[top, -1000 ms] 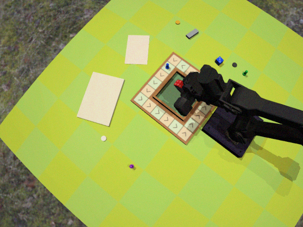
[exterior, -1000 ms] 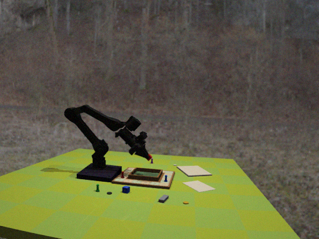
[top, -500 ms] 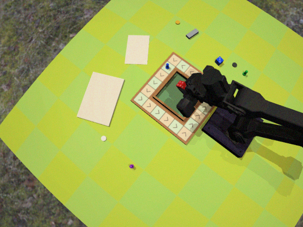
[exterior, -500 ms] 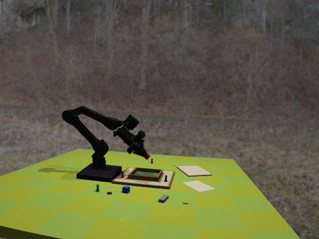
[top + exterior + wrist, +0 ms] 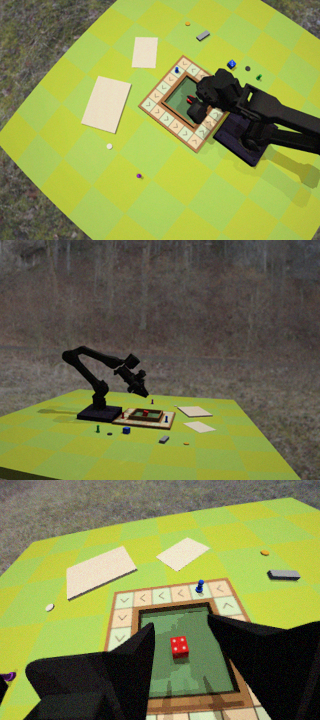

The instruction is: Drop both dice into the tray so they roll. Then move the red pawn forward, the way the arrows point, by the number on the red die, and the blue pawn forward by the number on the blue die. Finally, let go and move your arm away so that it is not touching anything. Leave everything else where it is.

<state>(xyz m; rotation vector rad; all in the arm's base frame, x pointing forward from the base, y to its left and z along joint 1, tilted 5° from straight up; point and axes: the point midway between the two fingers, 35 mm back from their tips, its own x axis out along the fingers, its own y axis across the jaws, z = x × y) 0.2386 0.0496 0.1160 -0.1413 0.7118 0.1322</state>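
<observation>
My gripper tip is 10 mm past the blue die, 240 mm to the left of it and 110 mm above it. The rest, counted from my gripper tip: red pawn 100 mm behind, 90 mm to the right, 100 mm below; green tray 120 mm below; red die 10 mm behind, 100 mm below.
</observation>
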